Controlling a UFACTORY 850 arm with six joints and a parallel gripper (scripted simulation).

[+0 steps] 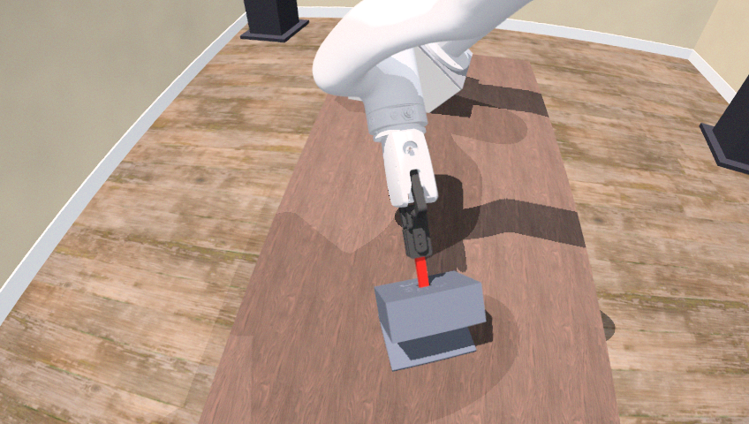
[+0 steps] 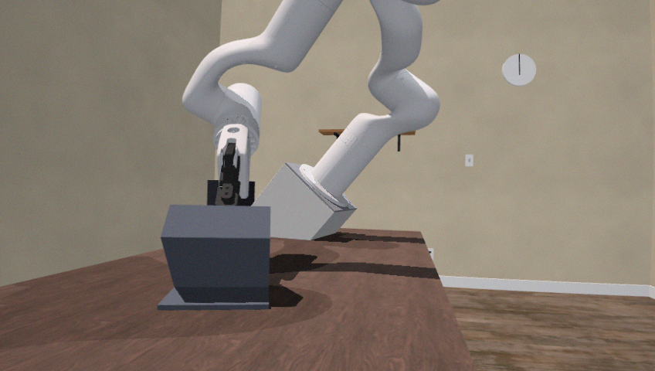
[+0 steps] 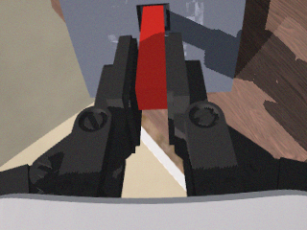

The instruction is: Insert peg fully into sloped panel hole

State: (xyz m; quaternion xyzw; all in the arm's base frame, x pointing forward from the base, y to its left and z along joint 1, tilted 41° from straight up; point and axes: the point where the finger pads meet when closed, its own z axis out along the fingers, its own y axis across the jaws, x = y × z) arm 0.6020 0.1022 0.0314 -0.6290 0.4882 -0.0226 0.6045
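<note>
The grey base plate is 70 mm ahead of my hand, 50 mm to the left of it and 120 mm below it. The rest, counted from my hand: red peg: 20 mm ahead, 10 mm to the left, 20 mm below.
</note>
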